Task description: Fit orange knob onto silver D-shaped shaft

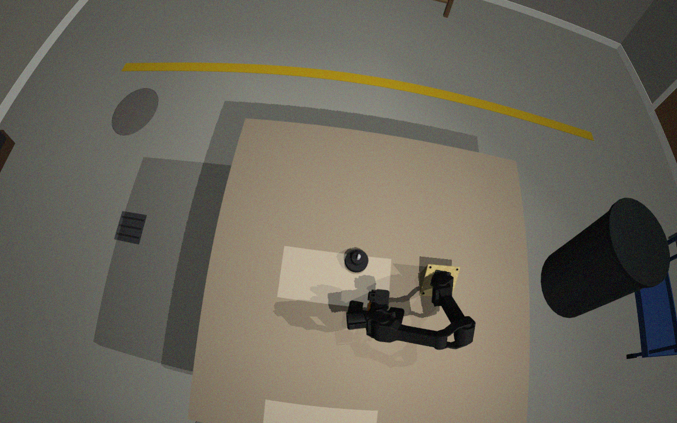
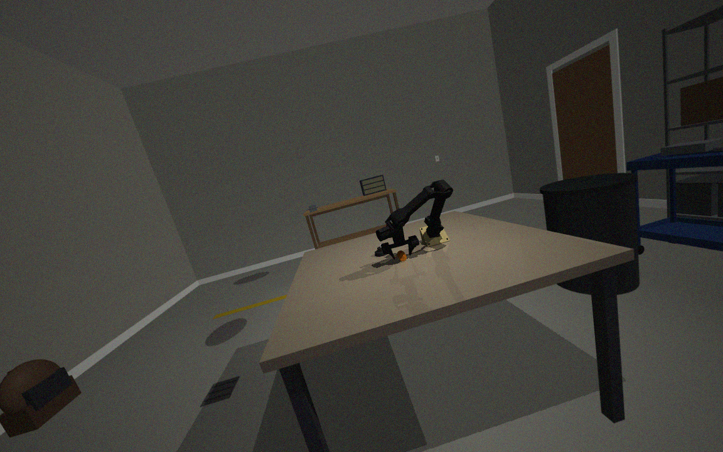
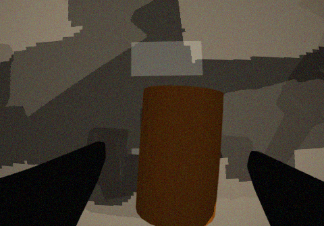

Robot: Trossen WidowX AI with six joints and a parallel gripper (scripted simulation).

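Now: the round pedestal 180 mm to the right of my gripper tip, 90 mm ahead of it and 20 mm above it. Also, from my gripper tip: orange knob 10 mm to the left, 10 mm above.
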